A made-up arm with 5 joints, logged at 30 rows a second.
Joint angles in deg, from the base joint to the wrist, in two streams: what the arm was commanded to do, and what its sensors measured. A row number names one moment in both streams.
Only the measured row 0 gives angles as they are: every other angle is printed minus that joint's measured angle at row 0.
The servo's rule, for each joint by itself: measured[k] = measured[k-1] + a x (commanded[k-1-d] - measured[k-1]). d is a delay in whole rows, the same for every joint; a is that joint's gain. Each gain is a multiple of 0.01, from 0.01 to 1. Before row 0 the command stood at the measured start. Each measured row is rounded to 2 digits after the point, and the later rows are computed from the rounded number. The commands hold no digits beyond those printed.
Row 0, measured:
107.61, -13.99, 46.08, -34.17, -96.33
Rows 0 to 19, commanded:
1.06, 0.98, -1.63, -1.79, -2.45
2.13, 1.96, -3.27, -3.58, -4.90
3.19, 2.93, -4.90, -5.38, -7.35
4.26, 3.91, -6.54, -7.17, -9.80
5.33, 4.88, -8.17, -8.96, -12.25
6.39, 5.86, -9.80, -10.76, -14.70
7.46, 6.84, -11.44, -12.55, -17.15
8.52, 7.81, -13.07, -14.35, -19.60
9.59, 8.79, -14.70, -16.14, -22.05
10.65, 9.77, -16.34, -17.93, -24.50
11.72, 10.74, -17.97, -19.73, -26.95
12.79, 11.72, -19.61, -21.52, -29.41
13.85, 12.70, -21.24, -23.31, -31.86
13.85, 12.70, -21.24, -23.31, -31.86
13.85, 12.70, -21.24, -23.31, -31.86
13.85, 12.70, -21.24, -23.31, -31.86
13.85, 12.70, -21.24, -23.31, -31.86
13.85, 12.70, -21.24, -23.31, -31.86
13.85, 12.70, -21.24, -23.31, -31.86
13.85, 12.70, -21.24, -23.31, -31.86
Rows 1 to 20, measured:
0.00, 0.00, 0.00, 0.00, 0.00
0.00, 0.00, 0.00, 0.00, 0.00
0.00, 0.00, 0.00, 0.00, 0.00
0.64, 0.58, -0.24, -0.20, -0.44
1.53, 1.39, -0.69, -0.57, -1.24
2.53, 2.30, -1.32, -1.10, -2.34
3.57, 3.25, -2.10, -1.77, -3.68
4.63, 4.21, -3.01, -2.56, -5.22
5.69, 5.18, -4.03, -3.46, -6.93
6.75, 6.16, -5.14, -4.46, -8.77
7.81, 7.13, -6.33, -5.55, -10.72
8.88, 8.11, -7.59, -6.71, -12.76
9.94, 9.09, -8.90, -7.94, -14.87
11.01, 10.06, -10.26, -9.24, -17.04
12.08, 11.04, -11.66, -10.59, -19.27
13.14, 12.02, -13.10, -11.99, -21.54
13.57, 12.42, -14.32, -13.24, -23.40
13.74, 12.59, -15.36, -14.35, -24.92
13.81, 12.65, -16.24, -15.34, -26.17
13.83, 12.68, -16.99, -16.22, -27.19
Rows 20 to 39, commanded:
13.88, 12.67, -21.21, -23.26, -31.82
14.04, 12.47, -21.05, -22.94, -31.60
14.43, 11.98, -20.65, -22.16, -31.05
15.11, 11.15, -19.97, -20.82, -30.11
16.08, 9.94, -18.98, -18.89, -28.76
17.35, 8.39, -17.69, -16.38, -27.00
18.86, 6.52, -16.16, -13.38, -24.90
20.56, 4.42, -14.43, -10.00, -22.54
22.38, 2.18, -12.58, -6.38, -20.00
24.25, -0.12, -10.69, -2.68, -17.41
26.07, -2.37, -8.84, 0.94, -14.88
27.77, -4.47, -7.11, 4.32, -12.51
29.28, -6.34, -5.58, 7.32, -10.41
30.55, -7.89, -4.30, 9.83, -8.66
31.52, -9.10, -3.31, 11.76, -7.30
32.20, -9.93, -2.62, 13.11, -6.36
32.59, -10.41, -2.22, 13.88, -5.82
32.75, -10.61, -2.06, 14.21, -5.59
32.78, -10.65, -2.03, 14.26, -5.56
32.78, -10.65, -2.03, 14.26, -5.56
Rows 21 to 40, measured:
13.84, 12.69, -17.63, -17.00, -28.03
13.85, 12.70, -18.17, -17.69, -28.72
13.85, 12.70, -18.63, -18.31, -29.29
13.87, 12.68, -19.02, -18.85, -29.75
13.97, 12.56, -19.32, -19.30, -30.08
14.25, 12.22, -19.52, -19.61, -30.25
14.77, 11.59, -19.59, -19.74, -30.22
15.56, 10.62, -19.50, -19.65, -29.96
16.63, 9.30, -19.23, -19.29, -29.43
17.97, 7.66, -18.77, -18.64, -28.61
19.52, 5.75, -18.12, -17.69, -27.52
21.24, 3.64, -17.29, -16.45, -26.17
23.05, 1.42, -16.30, -14.94, -24.59
24.86, -0.82, -15.18, -13.19, -22.84
26.61, -2.97, -13.97, -11.26, -20.98
28.21, -4.96, -12.71, -9.22, -19.08
29.61, -6.69, -11.45, -7.12, -17.20
30.76, -8.11, -10.23, -5.04, -15.42
31.62, -9.18, -9.09, -3.04, -13.79
32.20, -9.91, -8.06, -1.18, -12.36

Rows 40 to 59, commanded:
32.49, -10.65, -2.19, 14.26, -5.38
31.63, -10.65, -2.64, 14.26, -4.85
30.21, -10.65, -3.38, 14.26, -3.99
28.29, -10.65, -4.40, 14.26, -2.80
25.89, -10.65, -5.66, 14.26, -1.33
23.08, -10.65, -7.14, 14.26, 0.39
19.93, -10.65, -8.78, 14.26, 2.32
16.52, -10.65, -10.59, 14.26, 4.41
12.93, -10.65, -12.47, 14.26, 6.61
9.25, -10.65, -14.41, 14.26, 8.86
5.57, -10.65, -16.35, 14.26, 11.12
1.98, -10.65, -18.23, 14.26, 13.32
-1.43, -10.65, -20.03, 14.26, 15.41
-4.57, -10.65, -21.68, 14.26, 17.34
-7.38, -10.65, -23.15, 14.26, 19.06
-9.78, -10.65, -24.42, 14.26, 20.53
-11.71, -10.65, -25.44, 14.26, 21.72
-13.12, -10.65, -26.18, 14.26, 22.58
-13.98, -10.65, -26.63, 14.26, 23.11
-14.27, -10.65, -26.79, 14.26, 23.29
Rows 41 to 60, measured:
32.53, -10.32, -7.16, 0.51, -11.14
32.68, -10.51, -6.39, 2.02, -10.14
32.74, -10.59, -5.74, 3.37, -9.32
32.59, -10.63, -5.21, 4.57, -8.61
32.01, -10.64, -4.82, 5.64, -7.93
30.93, -10.65, -4.60, 6.59, -7.22
29.35, -10.65, -4.57, 7.43, -6.42
27.27, -10.65, -4.73, 8.18, -5.50
24.76, -10.65, -5.09, 8.85, -4.44
21.86, -10.65, -5.64, 9.45, -3.22
18.66, -10.65, -6.38, 9.98, -1.85
15.22, -10.65, -7.29, 10.45, -0.33
11.64, -10.65, -8.36, 10.87, 1.32
8.00, -10.65, -9.56, 11.24, 3.08
4.39, -10.65, -10.86, 11.57, 4.92
0.90, -10.65, -12.24, 11.87, 6.81
-2.38, -10.65, -13.66, 12.13, 8.71
-5.38, -10.65, -15.08, 12.36, 10.57
-8.02, -10.65, -16.48, 12.57, 12.36
-10.23, -10.65, -17.82, 12.76, 14.04

